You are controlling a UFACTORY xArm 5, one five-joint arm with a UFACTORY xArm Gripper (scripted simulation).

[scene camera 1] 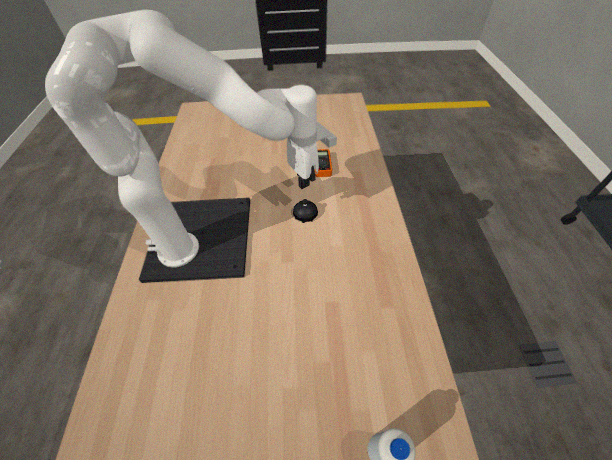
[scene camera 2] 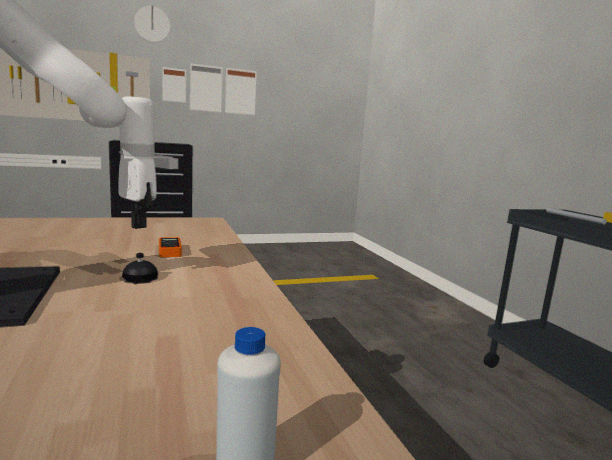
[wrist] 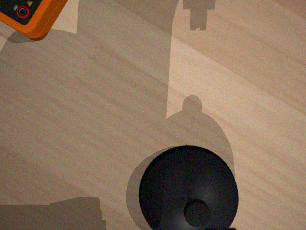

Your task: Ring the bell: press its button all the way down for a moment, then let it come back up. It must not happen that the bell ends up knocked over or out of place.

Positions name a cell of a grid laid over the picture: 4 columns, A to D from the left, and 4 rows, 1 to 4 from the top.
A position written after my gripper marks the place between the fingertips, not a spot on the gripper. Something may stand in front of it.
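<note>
There is my gripper (scene camera 2: A2), and scene camera 1 shows me the same gripper (scene camera 1: B2) as well. I also see a black dome bell (scene camera 2: A3).
</note>
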